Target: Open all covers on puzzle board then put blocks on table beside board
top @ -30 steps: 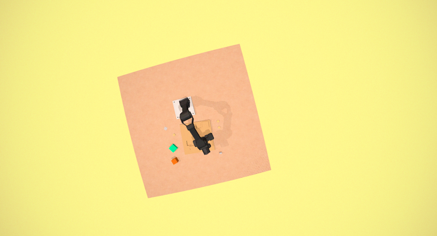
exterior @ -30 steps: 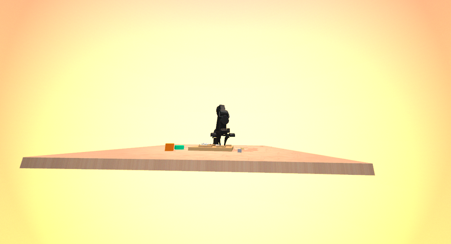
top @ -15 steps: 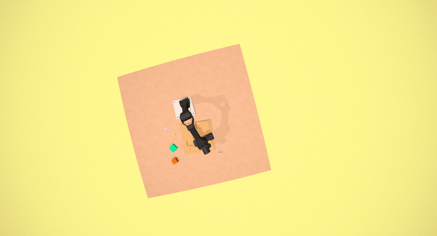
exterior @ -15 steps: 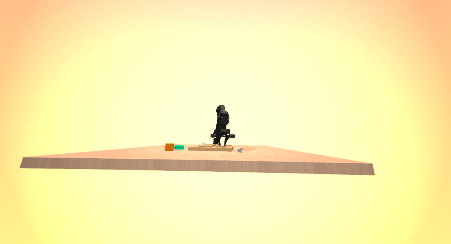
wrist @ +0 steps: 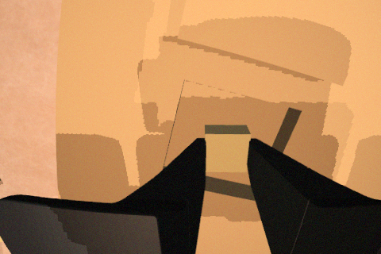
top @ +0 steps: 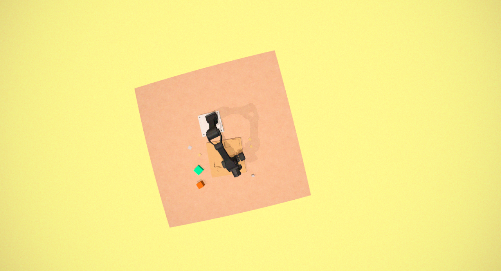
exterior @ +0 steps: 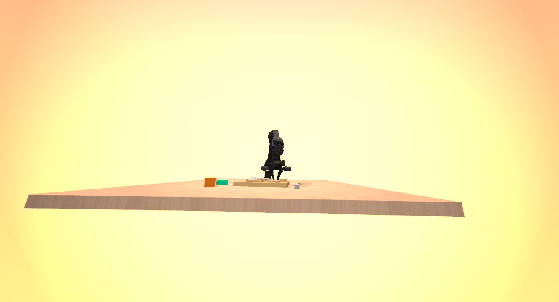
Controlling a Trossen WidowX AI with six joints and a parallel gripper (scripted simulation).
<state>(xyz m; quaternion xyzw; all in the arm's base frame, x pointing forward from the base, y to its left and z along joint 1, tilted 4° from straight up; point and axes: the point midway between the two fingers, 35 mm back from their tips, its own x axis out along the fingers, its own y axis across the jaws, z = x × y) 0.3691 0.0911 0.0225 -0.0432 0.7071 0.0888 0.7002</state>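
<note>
My gripper tip is 5 cm to the left of the tan puzzle board and 3 cm past it. Also, from my gripper tip: grey cube 18 cm ahead, 12 cm to the left; green block 32 cm to the right, 3 cm ahead; orange block 33 cm to the right, 15 cm ahead, 1 cm above.
</note>
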